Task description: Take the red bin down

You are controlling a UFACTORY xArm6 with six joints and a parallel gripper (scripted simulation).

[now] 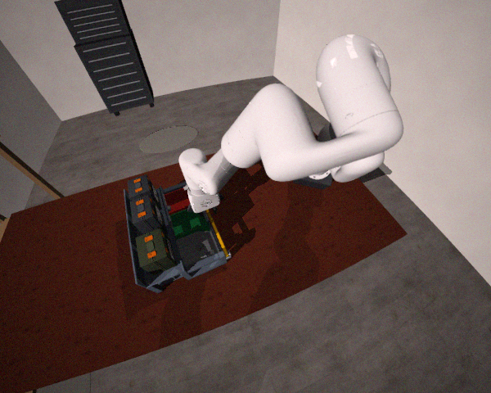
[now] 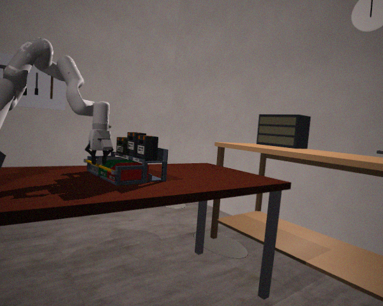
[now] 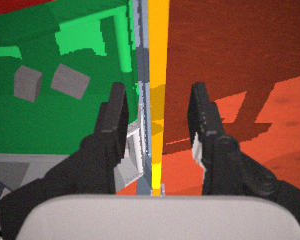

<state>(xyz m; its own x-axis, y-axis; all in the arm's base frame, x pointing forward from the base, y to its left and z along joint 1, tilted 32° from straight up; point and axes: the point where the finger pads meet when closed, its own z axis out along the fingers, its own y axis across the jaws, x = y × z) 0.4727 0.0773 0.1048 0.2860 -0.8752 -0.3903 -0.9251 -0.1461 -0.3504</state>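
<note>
The yellow bar is 3 cm below my hand. From my hand the other things lie so: grey bin 14 cm to the left, 7 cm ahead, 4 cm below; then red open bin 13 cm ahead, 8 cm to the right, 4 cm below; then green bin 10 cm ahead, 4 cm below, 3 cm to the left.
</note>
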